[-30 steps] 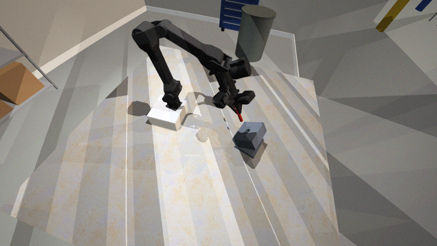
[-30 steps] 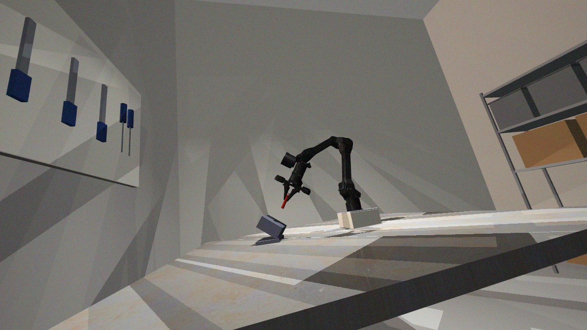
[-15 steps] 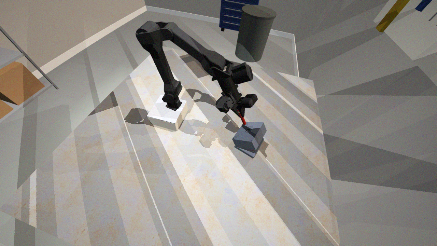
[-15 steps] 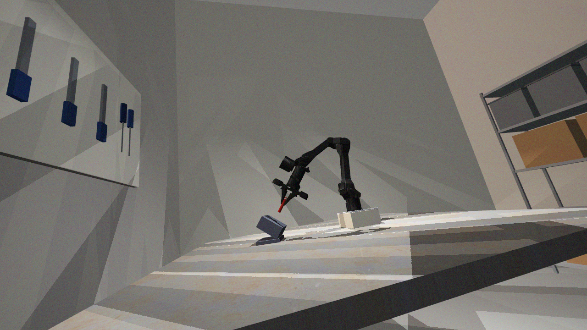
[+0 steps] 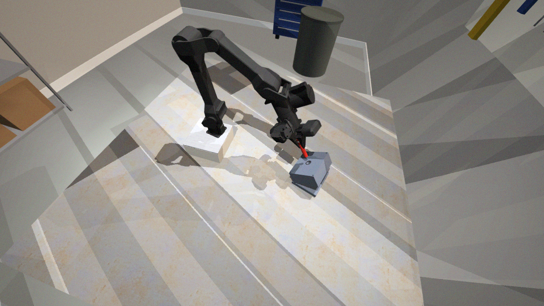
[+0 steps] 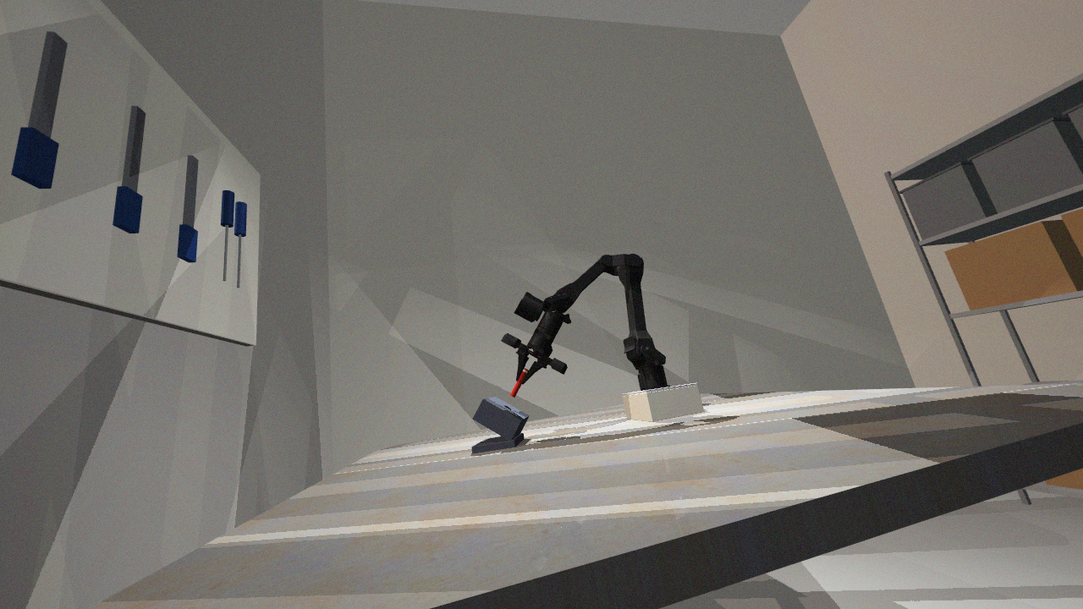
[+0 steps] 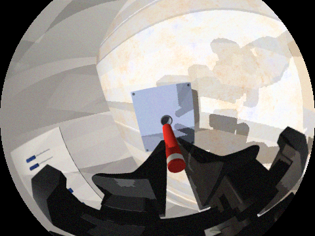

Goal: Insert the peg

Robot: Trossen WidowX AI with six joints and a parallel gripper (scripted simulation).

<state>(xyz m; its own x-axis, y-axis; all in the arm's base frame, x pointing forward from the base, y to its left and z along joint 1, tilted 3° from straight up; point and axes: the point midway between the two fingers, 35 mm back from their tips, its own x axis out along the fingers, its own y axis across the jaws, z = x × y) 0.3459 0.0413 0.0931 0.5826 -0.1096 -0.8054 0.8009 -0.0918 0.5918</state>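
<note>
Right now the grey sloped panel is 60 mm ahead of my gripper tip, 10 mm to the right of it and 80 mm below it. Round my gripper tip: red peg 10 mm behind, 10 mm above.
</note>
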